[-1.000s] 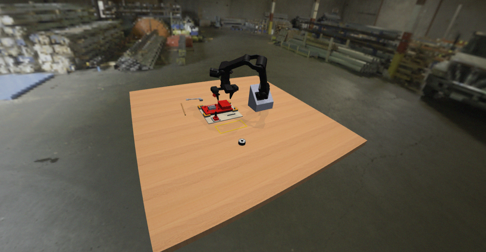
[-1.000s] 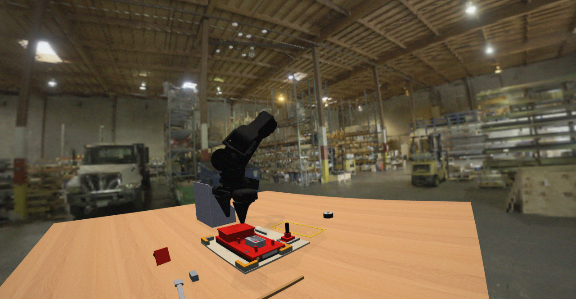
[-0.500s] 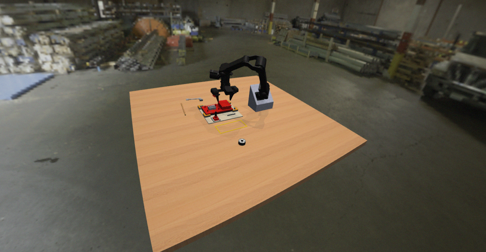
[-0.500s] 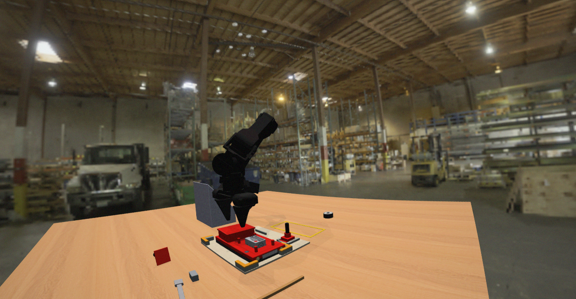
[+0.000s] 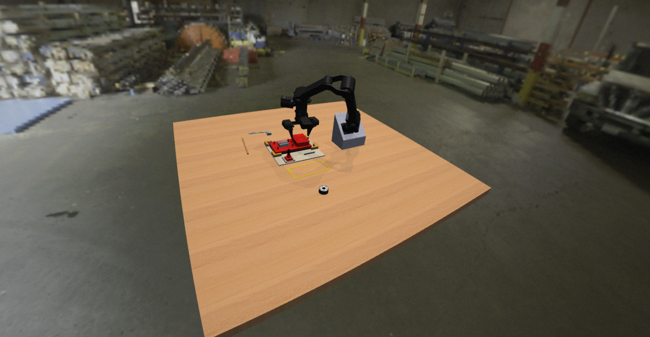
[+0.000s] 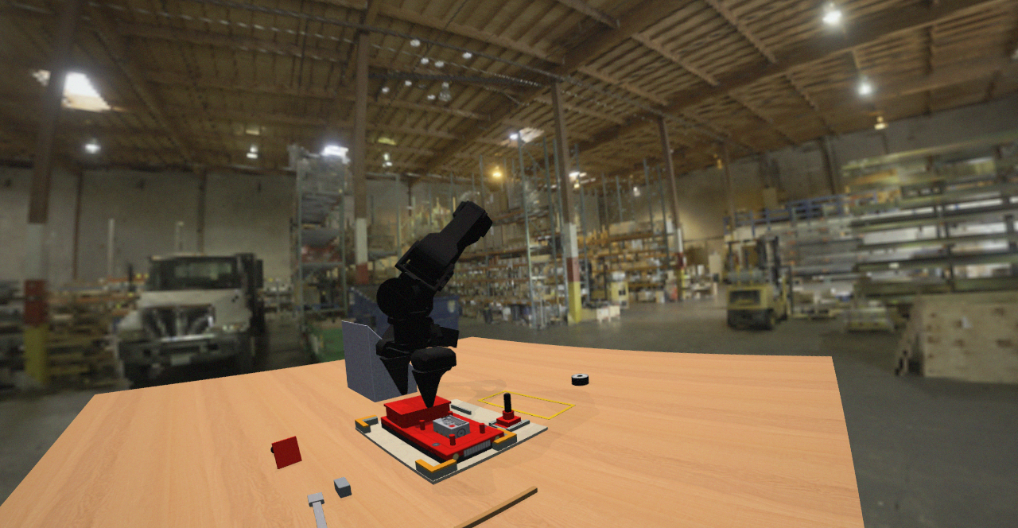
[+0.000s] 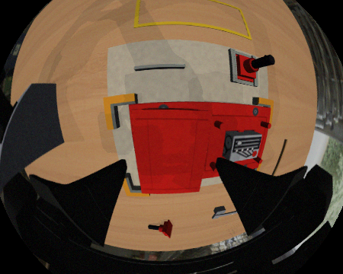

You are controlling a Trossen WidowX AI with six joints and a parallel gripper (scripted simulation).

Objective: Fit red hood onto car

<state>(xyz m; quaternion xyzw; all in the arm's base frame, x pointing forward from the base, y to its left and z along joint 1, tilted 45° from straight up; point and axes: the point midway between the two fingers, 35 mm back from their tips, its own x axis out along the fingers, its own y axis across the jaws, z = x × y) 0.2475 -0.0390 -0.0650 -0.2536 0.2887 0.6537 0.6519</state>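
Now: the red hood 1 cm below my gripper tip. From my gripper tip the other things lie so: jig plate (5 cm ahead, 4 cm below, 1 cm to the left); then thin stick (27 cm ahead, 10 cm to the right, 5 cm below); then engine block (10 cm ahead, 3 cm below, 1 cm to the left).
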